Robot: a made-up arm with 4 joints.
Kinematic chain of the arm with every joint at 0, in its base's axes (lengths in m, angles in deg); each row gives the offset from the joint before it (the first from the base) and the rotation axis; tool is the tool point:
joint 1: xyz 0 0 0.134 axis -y
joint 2: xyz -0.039 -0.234 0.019 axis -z
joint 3: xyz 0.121 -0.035 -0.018 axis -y
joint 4: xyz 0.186 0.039 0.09 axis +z
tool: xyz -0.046 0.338 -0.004
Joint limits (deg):
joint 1: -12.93..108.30
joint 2: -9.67..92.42
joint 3: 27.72..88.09
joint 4: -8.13..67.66
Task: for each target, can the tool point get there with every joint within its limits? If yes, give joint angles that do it. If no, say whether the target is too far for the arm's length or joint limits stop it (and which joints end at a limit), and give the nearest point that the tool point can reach.
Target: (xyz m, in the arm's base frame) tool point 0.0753 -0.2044 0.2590
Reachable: yes | joints 53.59 84.58 34.63 49.96
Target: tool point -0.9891 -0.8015 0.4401
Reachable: no: too far | nearest point -0.2701 -0.4616 0.3573 | short by 0.800 m
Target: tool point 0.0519 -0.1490 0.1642
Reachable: yes | joints 33.23 65.95 34.42 61.48
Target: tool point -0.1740 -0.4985 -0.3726
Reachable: no: joint limits stop it (at a limit: joint 1, joint 2, joint 3, joint 4) | nearest point 0.0169 -0.2680 -0.0137 | short by 0.467 m
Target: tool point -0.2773 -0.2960 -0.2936
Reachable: no: joint limits stop it (at a limit: joint 1, joint 2, joint 3, joint 4) | nearest point -0.0550 -0.1403 0.0028 | short by 0.402 m
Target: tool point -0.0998 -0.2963 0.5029
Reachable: yes | joints 81.44 69.57 33.84 -0.98
